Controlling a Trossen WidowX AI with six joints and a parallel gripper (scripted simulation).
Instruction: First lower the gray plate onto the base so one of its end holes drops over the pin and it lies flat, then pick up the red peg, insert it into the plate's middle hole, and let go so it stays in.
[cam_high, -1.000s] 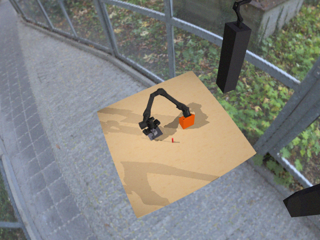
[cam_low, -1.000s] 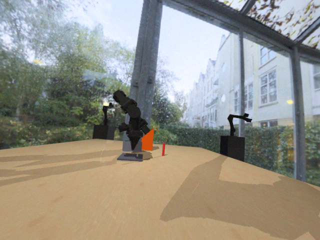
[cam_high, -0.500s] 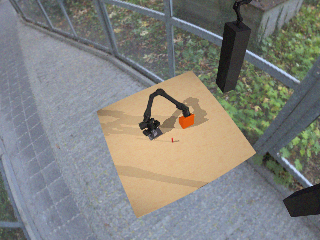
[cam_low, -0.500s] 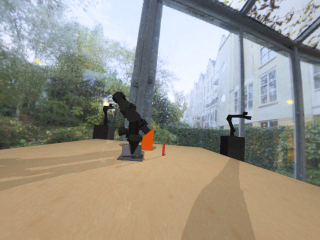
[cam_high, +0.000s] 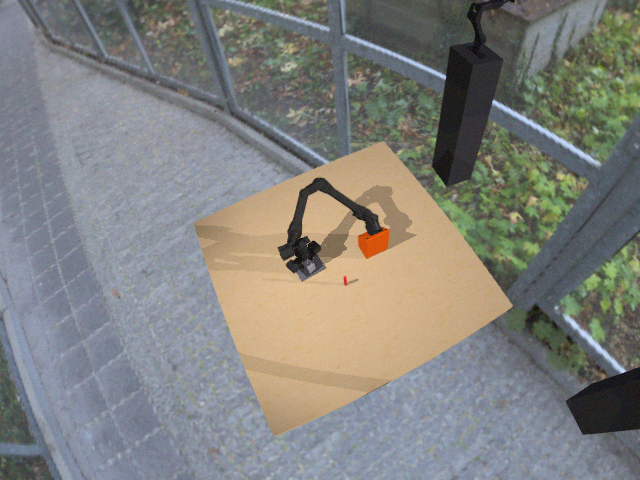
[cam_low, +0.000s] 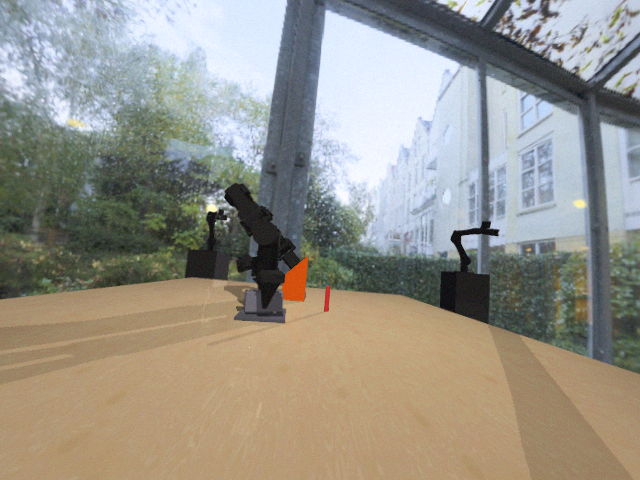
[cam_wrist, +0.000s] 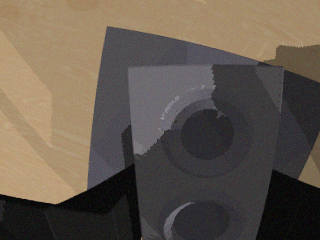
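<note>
Right now the dark flat base is 10 mm behind my gripper tip, 10 mm to the left of it and 20 mm below it. From my gripper tip the other things lie so: gray plate 30 mm above; red peg 150 mm behind, 170 mm to the left, 20 mm above.
</note>
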